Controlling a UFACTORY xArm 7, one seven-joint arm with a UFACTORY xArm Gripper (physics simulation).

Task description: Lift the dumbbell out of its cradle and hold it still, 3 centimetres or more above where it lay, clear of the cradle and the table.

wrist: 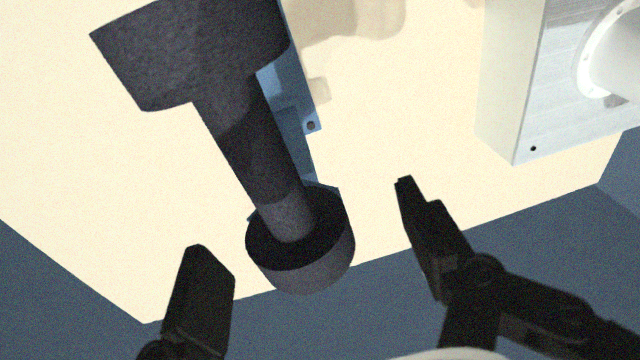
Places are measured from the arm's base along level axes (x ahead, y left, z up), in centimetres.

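Pixels of known places: gripper, fingertip midpoint: [304,233]; arm's base, origin of the base link: [614,47].
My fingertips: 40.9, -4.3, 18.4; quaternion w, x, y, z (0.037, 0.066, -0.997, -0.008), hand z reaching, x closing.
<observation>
Ahead of a thing's pixels: the offset from my fingertips to its top centre, as dx, dy, dz. "pt": to the spot under its first point. Level surfaces: height alone.
The dark grey dumbbell {+1.8, +0.0, -2.6} [255,150] runs from the upper left to the lower middle of the wrist view, its large head at the top and its smaller-looking head at the bottom. The blue cradle {pt -1.8, +4.5, -28.1} [296,92] shows along the right side of the handle and is largely hidden behind the dumbbell. My gripper [304,233] is open and empty. In the view, its black fingers stand on either side of the dumbbell's lower head, with a gap on each side. How far the fingers are from the dumbbell in depth is hard to tell.
The cream table top {dz -28.9} [75,175] lies beneath, with its edges at the lower left and lower right. A pale metal block [565,90] with a white cylinder stands at the upper right. The dark blue floor [50,300] shows beyond the table. Shadows fall at the top.
</observation>
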